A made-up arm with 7 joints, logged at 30 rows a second.
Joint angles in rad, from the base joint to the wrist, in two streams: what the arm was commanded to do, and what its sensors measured. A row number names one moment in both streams.
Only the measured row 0 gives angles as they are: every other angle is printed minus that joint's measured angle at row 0.
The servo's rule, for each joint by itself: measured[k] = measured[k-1] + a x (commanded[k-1-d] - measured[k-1]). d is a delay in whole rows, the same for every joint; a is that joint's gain. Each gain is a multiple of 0.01, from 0.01 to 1. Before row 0 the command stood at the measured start. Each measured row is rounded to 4 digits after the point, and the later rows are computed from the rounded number. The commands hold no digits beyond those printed.
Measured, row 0:
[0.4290 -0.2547 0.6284 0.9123 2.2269 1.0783 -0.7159]
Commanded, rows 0 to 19:
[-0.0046 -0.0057 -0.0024 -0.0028 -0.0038 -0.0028 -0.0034]
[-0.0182 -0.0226 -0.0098 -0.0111 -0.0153 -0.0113 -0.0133]
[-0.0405 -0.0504 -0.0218 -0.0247 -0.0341 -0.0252 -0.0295]
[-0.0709 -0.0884 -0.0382 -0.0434 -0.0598 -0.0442 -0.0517]
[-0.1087 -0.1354 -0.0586 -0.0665 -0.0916 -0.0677 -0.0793]
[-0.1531 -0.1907 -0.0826 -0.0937 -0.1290 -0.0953 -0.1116]
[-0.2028 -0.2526 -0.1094 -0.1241 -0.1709 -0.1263 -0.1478]
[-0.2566 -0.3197 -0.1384 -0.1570 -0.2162 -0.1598 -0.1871]
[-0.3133 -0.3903 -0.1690 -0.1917 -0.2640 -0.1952 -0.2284]
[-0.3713 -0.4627 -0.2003 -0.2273 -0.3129 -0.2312 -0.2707]
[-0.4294 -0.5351 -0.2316 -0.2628 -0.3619 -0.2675 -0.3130]
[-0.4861 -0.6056 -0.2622 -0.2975 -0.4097 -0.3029 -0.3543]
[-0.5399 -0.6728 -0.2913 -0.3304 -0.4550 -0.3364 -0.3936]
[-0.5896 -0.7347 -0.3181 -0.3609 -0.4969 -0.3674 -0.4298]
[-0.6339 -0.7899 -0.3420 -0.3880 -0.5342 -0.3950 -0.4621]
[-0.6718 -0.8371 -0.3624 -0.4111 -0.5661 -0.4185 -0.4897]
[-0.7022 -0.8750 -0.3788 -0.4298 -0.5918 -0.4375 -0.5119]
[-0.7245 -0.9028 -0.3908 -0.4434 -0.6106 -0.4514 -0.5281]
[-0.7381 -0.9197 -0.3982 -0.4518 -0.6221 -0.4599 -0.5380]
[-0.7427 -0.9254 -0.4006 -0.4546 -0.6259 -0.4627 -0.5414]
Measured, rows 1 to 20:
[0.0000 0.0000 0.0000 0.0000 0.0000 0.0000 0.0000]
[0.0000 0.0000 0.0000 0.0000 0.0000 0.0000 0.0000]
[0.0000 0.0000 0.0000 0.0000 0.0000 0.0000 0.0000]
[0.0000 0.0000 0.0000 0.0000 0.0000 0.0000 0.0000]
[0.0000 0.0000 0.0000 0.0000 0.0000 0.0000 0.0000]
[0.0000 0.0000 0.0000 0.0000 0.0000 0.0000 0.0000]
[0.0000 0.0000 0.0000 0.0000 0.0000 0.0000 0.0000]
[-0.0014 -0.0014 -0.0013 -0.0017 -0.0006 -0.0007 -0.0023]
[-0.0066 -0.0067 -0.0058 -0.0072 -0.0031 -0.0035 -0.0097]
[-0.0171 -0.0176 -0.0143 -0.0175 -0.0084 -0.0091 -0.0230]
[-0.0338 -0.0353 -0.0270 -0.0328 -0.0171 -0.0182 -0.0422]
[-0.0570 -0.0603 -0.0437 -0.0527 -0.0298 -0.0311 -0.0671]
[-0.0868 -0.0929 -0.0643 -0.0769 -0.0467 -0.0478 -0.0969]
[-0.1228 -0.1328 -0.0882 -0.1047 -0.0678 -0.0682 -0.1310]
[-0.1643 -0.1795 -0.1148 -0.1356 -0.0930 -0.0920 -0.1686]
[-0.2105 -0.2322 -0.1435 -0.1687 -0.1221 -0.1188 -0.2087]
[-0.2603 -0.2898 -0.1736 -0.2033 -0.1545 -0.1480 -0.2502]
[-0.3127 -0.3511 -0.2043 -0.2384 -0.1898 -0.1791 -0.2923]
[-0.3665 -0.4147 -0.2350 -0.2733 -0.2272 -0.2113 -0.3338]
[-0.4203 -0.4792 -0.2648 -0.3070 -0.2659 -0.2438 -0.3739]
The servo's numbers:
d 7
a 0.31 0.25 0.53 0.59 0.17 0.26 0.67

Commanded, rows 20 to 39:
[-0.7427 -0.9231 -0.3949 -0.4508 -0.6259 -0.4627 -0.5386]
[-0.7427 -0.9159 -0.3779 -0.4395 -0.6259 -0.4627 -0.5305]
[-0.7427 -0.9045 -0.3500 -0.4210 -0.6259 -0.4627 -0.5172]
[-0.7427 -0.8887 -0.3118 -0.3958 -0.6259 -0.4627 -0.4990]
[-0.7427 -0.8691 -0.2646 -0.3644 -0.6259 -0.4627 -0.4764]
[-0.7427 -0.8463 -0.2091 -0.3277 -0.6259 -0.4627 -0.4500]
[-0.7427 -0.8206 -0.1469 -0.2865 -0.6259 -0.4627 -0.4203]
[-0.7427 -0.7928 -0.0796 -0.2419 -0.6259 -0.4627 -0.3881]
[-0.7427 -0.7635 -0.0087 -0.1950 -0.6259 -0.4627 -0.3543]
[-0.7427 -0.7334 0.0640 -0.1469 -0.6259 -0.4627 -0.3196]
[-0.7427 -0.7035 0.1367 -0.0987 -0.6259 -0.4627 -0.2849]
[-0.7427 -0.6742 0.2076 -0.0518 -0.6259 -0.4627 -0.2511]
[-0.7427 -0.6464 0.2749 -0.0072 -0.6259 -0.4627 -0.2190]
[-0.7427 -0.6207 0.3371 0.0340 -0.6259 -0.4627 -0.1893]
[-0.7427 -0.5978 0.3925 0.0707 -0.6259 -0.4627 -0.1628]
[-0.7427 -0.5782 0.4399 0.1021 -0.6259 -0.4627 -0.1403]
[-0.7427 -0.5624 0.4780 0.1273 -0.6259 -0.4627 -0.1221]
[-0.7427 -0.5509 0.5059 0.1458 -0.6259 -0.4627 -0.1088]
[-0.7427 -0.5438 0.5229 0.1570 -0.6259 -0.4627 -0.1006]
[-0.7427 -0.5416 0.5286 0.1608 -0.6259 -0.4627 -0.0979]
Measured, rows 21 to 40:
[-0.4728 -0.5431 -0.2930 -0.3388 -0.3052 -0.2759 -0.4114]
[-0.5227 -0.6048 -0.3190 -0.3678 -0.3441 -0.3069 -0.4454]
[-0.5689 -0.6629 -0.3420 -0.3933 -0.3818 -0.3359 -0.4751]
[-0.6102 -0.7159 -0.3615 -0.4148 -0.4175 -0.3623 -0.4998]
[-0.6456 -0.7626 -0.3770 -0.4317 -0.4503 -0.3855 -0.5188]
[-0.6743 -0.8019 -0.3882 -0.4436 -0.4795 -0.4048 -0.5317]
[-0.6955 -0.8328 -0.3948 -0.4501 -0.5044 -0.4199 -0.5382]
[-0.7101 -0.8554 -0.3949 -0.4505 -0.5251 -0.4310 -0.5385]
[-0.7202 -0.8705 -0.3859 -0.4440 -0.5422 -0.4392 -0.5331]
[-0.7272 -0.8790 -0.3669 -0.4304 -0.5564 -0.4453 -0.5224]
[-0.7320 -0.8814 -0.3377 -0.4100 -0.5682 -0.4498 -0.5067]
[-0.7353 -0.8783 -0.2990 -0.3831 -0.5780 -0.4532 -0.4864]
[-0.7376 -0.8703 -0.2514 -0.3504 -0.5861 -0.4557 -0.4620]
[-0.7392 -0.8579 -0.1960 -0.3127 -0.5929 -0.4575 -0.4341]
[-0.7403 -0.8416 -0.1343 -0.2709 -0.5985 -0.4589 -0.4033]
[-0.7410 -0.8221 -0.0677 -0.2261 -0.6032 -0.4599 -0.3705]
[-0.7415 -0.7999 0.0021 -0.1794 -0.6071 -0.4606 -0.3364]
[-0.7419 -0.7758 0.0734 -0.1318 -0.6103 -0.4611 -0.3019]
[-0.7421 -0.7504 0.1445 -0.0846 -0.6130 -0.4615 -0.2679]
[-0.7423 -0.7244 0.2136 -0.0389 -0.6152 -0.4618 -0.2351]

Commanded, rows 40 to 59:
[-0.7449 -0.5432 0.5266 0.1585 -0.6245 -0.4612 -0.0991]
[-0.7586 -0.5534 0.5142 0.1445 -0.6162 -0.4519 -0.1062]
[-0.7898 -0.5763 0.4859 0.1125 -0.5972 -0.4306 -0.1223]
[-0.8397 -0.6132 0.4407 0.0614 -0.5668 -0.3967 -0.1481]
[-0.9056 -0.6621 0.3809 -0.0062 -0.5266 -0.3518 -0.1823]
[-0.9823 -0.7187 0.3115 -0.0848 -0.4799 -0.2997 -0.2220]
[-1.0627 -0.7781 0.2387 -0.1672 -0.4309 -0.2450 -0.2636]
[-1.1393 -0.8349 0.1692 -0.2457 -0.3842 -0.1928 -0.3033]
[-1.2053 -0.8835 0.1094 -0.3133 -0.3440 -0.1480 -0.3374]
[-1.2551 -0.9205 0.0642 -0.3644 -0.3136 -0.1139 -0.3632]
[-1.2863 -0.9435 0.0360 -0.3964 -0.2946 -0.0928 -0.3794]
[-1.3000 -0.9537 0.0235 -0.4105 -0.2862 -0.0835 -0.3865]
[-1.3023 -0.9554 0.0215 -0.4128 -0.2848 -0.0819 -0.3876]
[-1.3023 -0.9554 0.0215 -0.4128 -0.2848 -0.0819 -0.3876]
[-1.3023 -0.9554 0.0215 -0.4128 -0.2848 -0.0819 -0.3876]
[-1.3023 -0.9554 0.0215 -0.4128 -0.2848 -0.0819 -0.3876]
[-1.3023 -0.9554 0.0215 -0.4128 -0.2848 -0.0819 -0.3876]
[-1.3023 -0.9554 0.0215 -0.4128 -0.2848 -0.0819 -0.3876]
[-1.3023 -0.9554 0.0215 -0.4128 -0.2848 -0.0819 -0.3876]
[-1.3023 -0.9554 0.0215 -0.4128 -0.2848 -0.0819 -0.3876]
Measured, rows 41 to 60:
[-0.7424 -0.6985 0.2791 0.0041 -0.6170 -0.4620 -0.2044]
[-0.7425 -0.6733 0.3392 0.0434 -0.6185 -0.4622 -0.1765]
[-0.7426 -0.6495 0.3926 0.0780 -0.6198 -0.4623 -0.1522]
[-0.7426 -0.6277 0.4379 0.1071 -0.6208 -0.4624 -0.1320]
[-0.7426 -0.6085 0.4739 0.1299 -0.6217 -0.4625 -0.1165]
[-0.7426 -0.5923 0.4999 0.1459 -0.6224 -0.4626 -0.1058]
[-0.7426 -0.5796 0.5151 0.1547 -0.6230 -0.4626 -0.1005]
[-0.7433 -0.5705 0.5212 0.1569 -0.6233 -0.4622 -0.0996]
[-0.7480 -0.5662 0.5175 0.1496 -0.6221 -0.4595 -0.1040]
[-0.7610 -0.5687 0.5008 0.1277 -0.6179 -0.4520 -0.1163]
[-0.7854 -0.5798 0.4689 0.0886 -0.6092 -0.4376 -0.1376]
[-0.8227 -0.6004 0.4223 0.0327 -0.5952 -0.4153 -0.1675]
[-0.8722 -0.6300 0.3636 -0.0366 -0.5756 -0.3852 -0.2040]
[-0.9313 -0.6670 0.2974 -0.1137 -0.5510 -0.3487 -0.2439]
[-0.9958 -0.7090 0.2295 -0.1916 -0.5226 -0.3082 -0.2837]
[-1.0607 -0.7526 0.1658 -0.2634 -0.4922 -0.2665 -0.3197]
[-1.1210 -0.7946 0.1120 -0.3230 -0.4618 -0.2268 -0.3488]
[-1.1722 -0.8318 0.0717 -0.3663 -0.4334 -0.1920 -0.3693]
[-1.2118 -0.8623 0.0462 -0.3924 -0.4084 -0.1638 -0.3808]
[-1.2399 -0.8856 0.0331 -0.4044 -0.3874 -0.1425 -0.3854]

